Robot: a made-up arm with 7 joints. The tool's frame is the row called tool.
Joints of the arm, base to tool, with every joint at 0 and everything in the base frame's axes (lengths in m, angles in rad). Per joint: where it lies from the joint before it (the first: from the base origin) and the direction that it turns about. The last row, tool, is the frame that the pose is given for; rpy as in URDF.
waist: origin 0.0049 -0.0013 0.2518 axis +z
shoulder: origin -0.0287 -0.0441 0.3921 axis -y
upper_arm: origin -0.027 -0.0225 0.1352 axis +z
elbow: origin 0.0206 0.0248 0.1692 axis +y
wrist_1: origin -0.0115 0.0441 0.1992 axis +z
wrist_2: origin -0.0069 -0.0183 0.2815 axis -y
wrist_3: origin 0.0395 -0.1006 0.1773 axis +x
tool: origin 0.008 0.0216 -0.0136 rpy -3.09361 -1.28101 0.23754
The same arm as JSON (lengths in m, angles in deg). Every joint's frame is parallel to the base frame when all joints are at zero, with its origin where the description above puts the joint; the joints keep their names.
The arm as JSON. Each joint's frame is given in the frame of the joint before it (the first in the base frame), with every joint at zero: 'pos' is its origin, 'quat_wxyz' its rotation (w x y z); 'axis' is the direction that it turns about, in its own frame. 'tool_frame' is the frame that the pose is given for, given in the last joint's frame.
{"length_unit": "m", "angle_unit": "deg", "joints": [
  {"joint": "waist", "pos": [0.0049, -0.0013, 0.2518], "quat_wxyz": [1.0, 0.0, 0.0, 0.0], "axis": "+z"},
  {"joint": "shoulder", "pos": [-0.0287, -0.0441, 0.3921], "quat_wxyz": [1.0, 0.0, 0.0, 0.0], "axis": "-y"},
  {"joint": "upper_arm", "pos": [-0.027, -0.0225, 0.1352], "quat_wxyz": [1.0, 0.0, 0.0, 0.0], "axis": "+z"},
  {"joint": "elbow", "pos": [0.0206, 0.0248, 0.1692], "quat_wxyz": [1.0, 0.0, 0.0, 0.0], "axis": "+y"},
  {"joint": "wrist_1", "pos": [-0.0115, 0.0441, 0.1992], "quat_wxyz": [1.0, 0.0, 0.0, 0.0], "axis": "+z"},
  {"joint": "wrist_2", "pos": [-0.0069, -0.0183, 0.2815], "quat_wxyz": [1.0, 0.0, 0.0, 0.0], "axis": "-y"},
  {"joint": "wrist_3", "pos": [0.0395, -0.1006, 0.1773], "quat_wxyz": [1.0, 0.0, 0.0, 0.0], "axis": "+x"}
], "tool_frame": {"pos": [0.008, 0.0216, -0.0136], "quat_wxyz": [0.089889, -0.794218, -0.109213, -0.590941]}}

